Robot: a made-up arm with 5 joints.
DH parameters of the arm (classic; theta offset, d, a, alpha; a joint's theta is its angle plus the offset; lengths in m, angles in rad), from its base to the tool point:
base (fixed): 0.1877 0 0.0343 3.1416
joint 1: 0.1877 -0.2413 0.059 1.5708
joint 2: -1.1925 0 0.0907 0
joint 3: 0.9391 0 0.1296 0
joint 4: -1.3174 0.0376 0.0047 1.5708
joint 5: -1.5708 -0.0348 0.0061 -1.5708
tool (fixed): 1.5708 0.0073 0 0
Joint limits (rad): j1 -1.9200..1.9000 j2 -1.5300..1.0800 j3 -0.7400..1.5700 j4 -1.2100..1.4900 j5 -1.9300..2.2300
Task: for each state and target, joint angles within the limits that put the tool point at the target. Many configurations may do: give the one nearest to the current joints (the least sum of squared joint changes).
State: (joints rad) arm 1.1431 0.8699 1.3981 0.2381 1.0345
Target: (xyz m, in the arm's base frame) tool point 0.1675 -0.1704 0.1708
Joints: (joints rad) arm 1.1077 0.3811 0.8293 0.1108 1.0307
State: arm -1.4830 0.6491 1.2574 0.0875 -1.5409
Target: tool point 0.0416 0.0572 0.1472
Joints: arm -0.8000 0.8446 1.5700 0.1865 -1.4702
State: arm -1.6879 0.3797 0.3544 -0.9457 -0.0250
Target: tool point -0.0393 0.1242 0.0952
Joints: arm -1.8991 1.0800 1.0062 -0.7515 -0.0535
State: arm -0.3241 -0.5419 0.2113 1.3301 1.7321
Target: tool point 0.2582 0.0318 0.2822
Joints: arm 0.0909 -0.0974 0.4358 1.2823 1.7086
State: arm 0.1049 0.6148 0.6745 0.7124 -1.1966
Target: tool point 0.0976 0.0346 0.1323
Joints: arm 0.0066 1.0023 1.2193 0.7730 -1.2106
